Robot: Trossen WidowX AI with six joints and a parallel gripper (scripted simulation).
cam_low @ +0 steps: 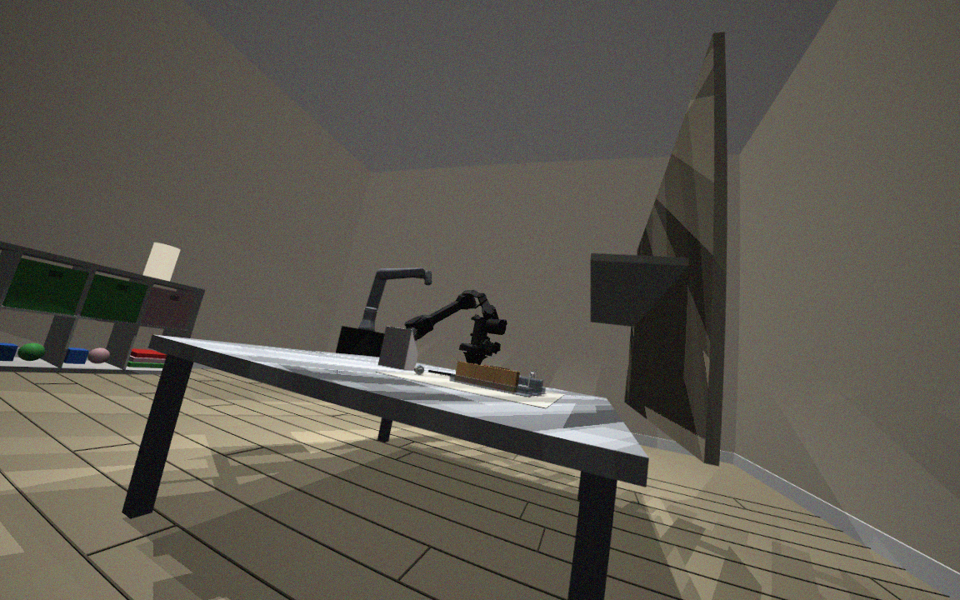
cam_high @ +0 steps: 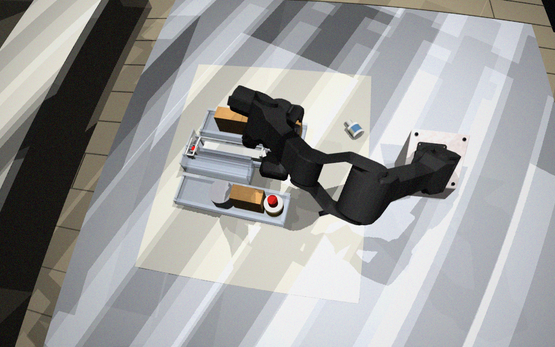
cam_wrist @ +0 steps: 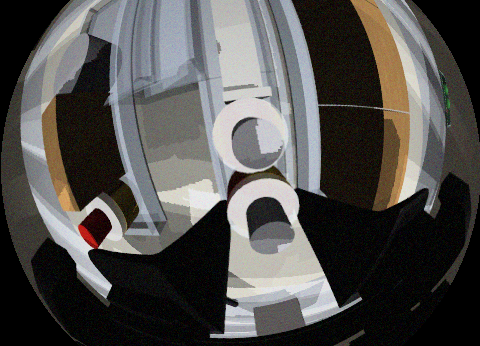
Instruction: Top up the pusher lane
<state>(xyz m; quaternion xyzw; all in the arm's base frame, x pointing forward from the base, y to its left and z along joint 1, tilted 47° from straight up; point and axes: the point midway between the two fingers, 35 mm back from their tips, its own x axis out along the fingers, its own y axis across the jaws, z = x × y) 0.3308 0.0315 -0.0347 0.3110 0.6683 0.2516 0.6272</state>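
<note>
Now: gripper tip 14 cm short of the sprung lane, 2 cm above it and 1 cm to the right of it. Round my gripper tip: red mark (23 cm ahead, 3 cm above, 2 cm to the left); dark rod (16 cm behind, 10 cm to the left, 3 cm below).
</note>
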